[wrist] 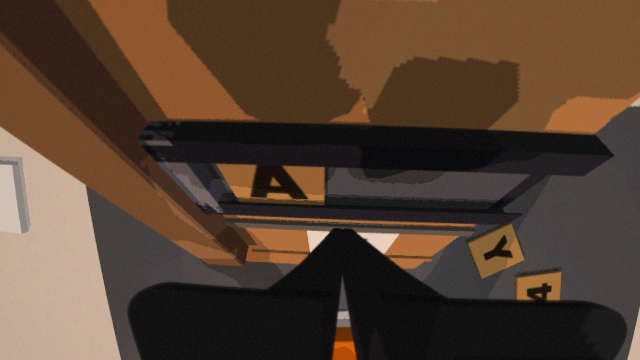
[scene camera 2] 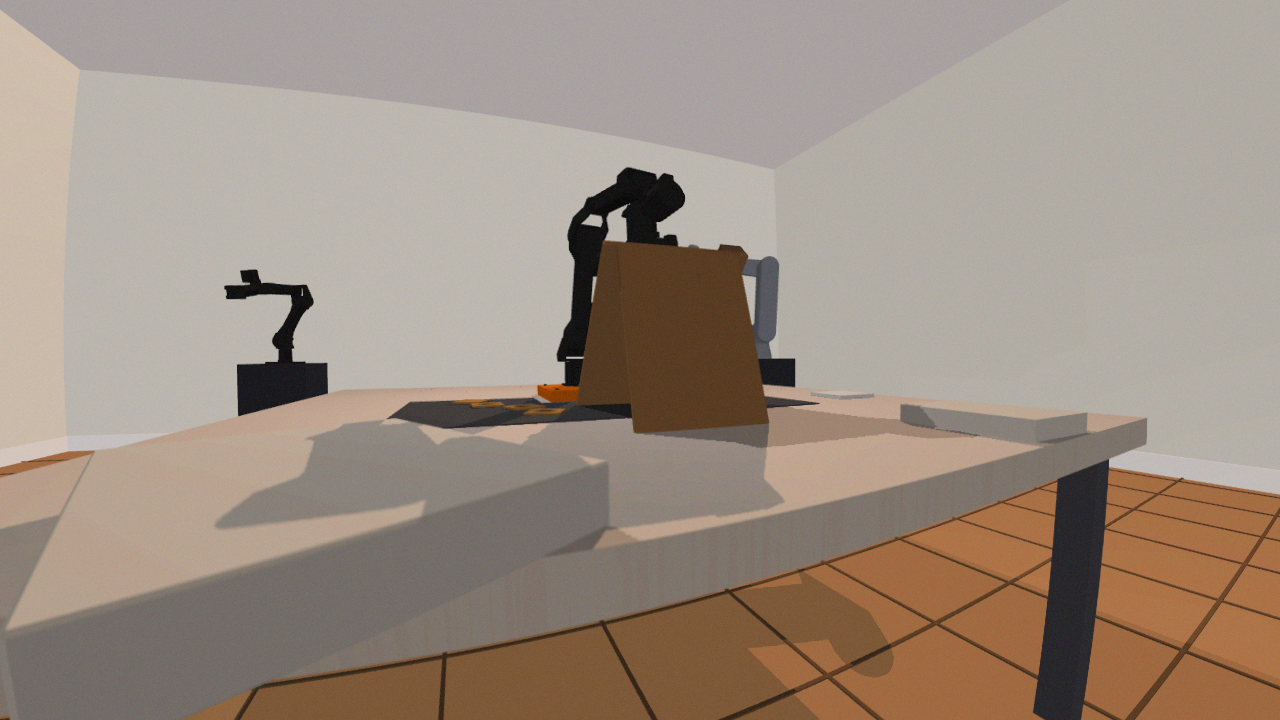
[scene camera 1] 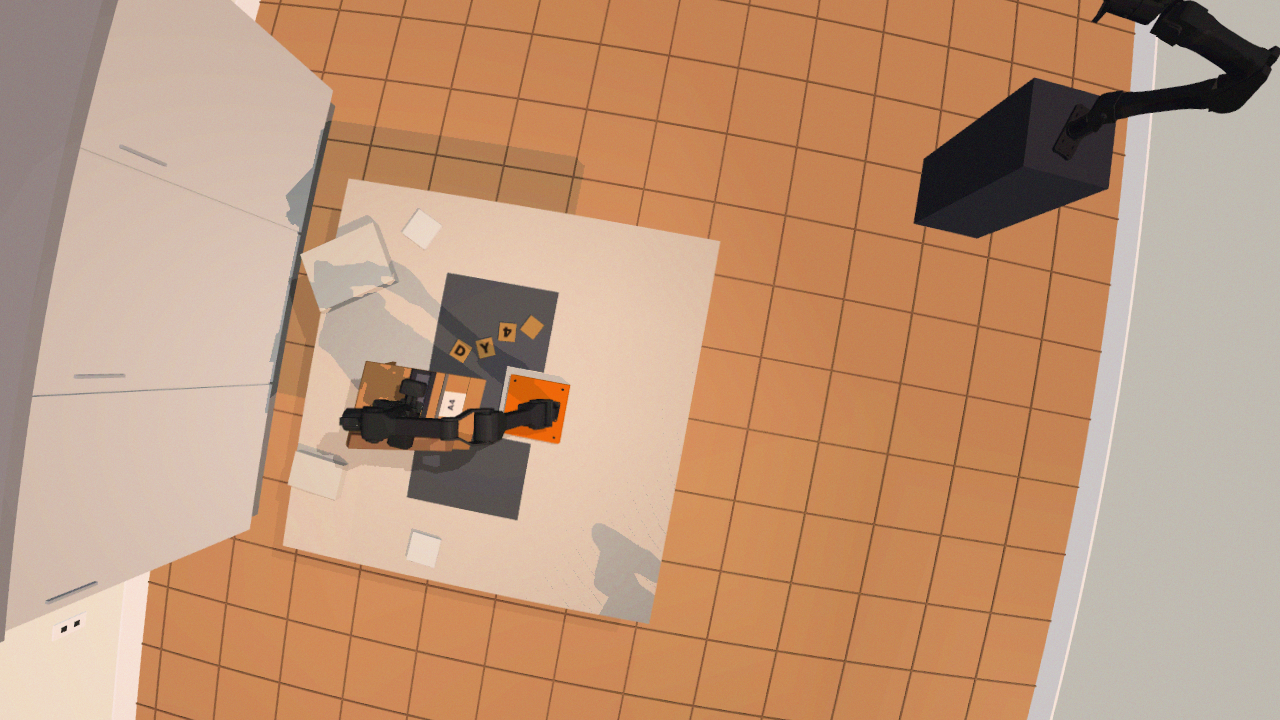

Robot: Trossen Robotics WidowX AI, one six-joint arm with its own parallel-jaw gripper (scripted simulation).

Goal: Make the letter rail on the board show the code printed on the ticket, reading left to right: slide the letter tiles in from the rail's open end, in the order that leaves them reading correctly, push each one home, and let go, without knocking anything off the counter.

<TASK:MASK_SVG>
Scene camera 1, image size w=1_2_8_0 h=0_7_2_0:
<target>my gripper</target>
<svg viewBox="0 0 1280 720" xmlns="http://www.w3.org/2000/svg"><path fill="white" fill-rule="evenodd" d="M387 441L390 447L407 450L412 447L414 436L396 435L388 438ZM428 385L423 382L404 379L401 382L399 392L407 394L407 398L402 398L400 401L376 399L373 401L372 406L382 407L384 410L395 407L401 409L405 417L420 417L423 403L416 400L417 397L424 397Z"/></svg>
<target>large pale block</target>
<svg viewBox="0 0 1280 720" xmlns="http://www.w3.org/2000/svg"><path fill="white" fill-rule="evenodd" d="M378 224L367 224L300 254L321 312L332 312L400 282Z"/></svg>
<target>white pad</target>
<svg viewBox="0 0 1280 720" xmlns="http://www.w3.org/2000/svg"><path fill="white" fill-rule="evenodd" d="M414 531L406 560L435 568L442 539Z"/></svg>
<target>pale block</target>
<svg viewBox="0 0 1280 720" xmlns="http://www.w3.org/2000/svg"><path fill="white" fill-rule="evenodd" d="M295 451L288 485L336 500L340 498L349 465L308 451Z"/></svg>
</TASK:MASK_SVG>
